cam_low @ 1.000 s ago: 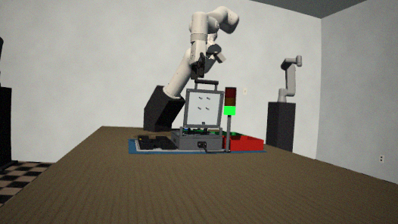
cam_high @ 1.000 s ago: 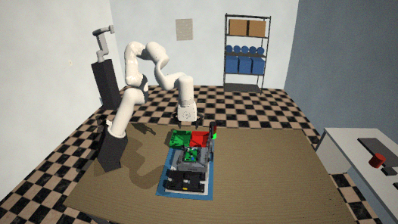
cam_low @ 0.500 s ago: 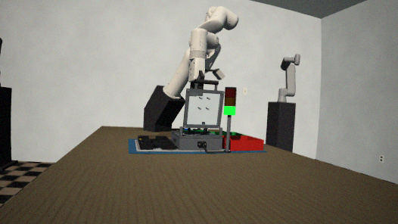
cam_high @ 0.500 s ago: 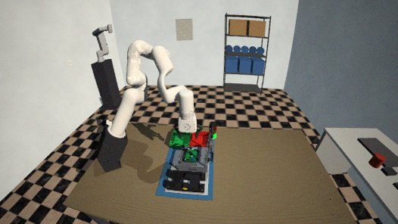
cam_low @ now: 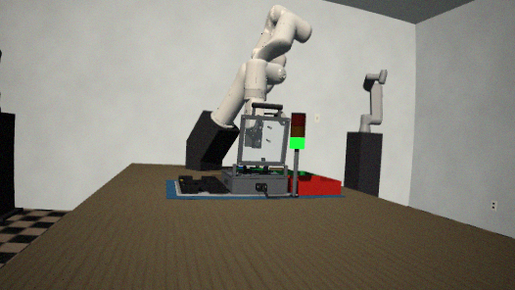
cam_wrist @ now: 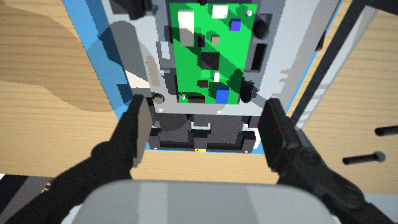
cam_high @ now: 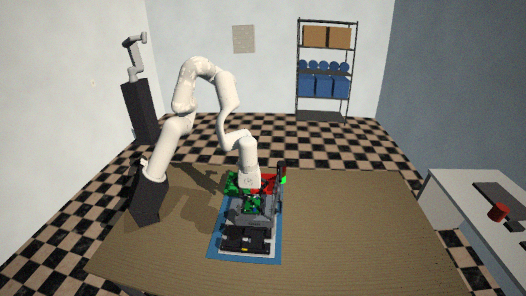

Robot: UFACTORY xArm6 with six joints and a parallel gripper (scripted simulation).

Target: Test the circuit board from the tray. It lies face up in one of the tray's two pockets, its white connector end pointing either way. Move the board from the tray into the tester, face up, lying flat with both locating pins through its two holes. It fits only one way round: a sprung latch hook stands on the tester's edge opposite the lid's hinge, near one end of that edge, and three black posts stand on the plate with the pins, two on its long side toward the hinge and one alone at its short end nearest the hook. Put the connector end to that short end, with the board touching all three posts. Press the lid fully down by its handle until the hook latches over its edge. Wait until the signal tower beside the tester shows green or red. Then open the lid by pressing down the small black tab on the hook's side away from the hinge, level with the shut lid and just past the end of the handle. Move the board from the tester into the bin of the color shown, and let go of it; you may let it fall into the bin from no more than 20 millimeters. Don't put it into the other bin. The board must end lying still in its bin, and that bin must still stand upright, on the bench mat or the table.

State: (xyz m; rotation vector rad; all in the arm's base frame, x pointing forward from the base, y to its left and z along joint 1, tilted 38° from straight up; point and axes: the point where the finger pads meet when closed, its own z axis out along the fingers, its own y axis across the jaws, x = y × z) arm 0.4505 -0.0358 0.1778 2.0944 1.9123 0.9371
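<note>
Right now my hand is 8 cm above the green circuit board. Round my hand: tester plate 1 cm ahead, 1 cm to the left, 8 cm below; black latch hook 6 cm behind, 6 cm to the left, 6 cm below; tester lid 12 cm ahead, 3 cm above.
</note>
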